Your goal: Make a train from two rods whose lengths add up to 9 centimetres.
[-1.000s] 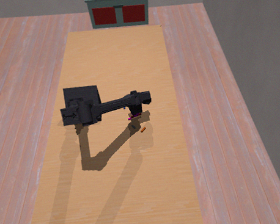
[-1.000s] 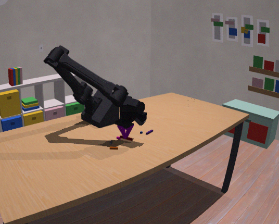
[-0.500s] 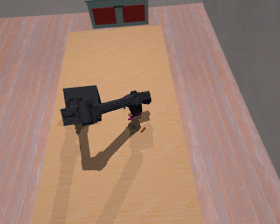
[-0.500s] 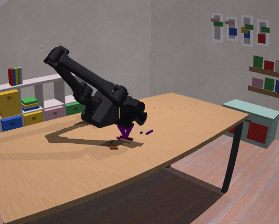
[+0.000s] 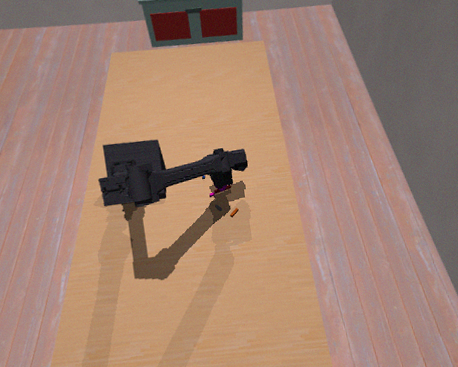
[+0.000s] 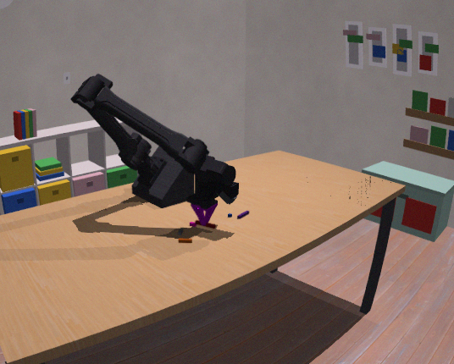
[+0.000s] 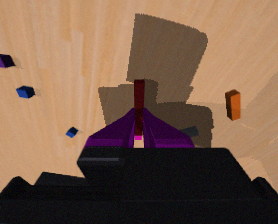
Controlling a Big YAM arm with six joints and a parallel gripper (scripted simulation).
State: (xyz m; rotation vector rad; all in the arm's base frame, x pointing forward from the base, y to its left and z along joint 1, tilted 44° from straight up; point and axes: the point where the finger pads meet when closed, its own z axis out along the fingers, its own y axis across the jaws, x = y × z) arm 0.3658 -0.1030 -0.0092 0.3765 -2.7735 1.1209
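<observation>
The red rod lies 10 mm below my hand. The rest, counted from my hand: orange rod (110 mm to the right, 40 mm ahead, 20 mm below); then magenta rod (40 mm behind, 20 mm below, 10 mm to the right); then grey rod (80 mm to the right, 20 mm below, 20 mm behind).
</observation>
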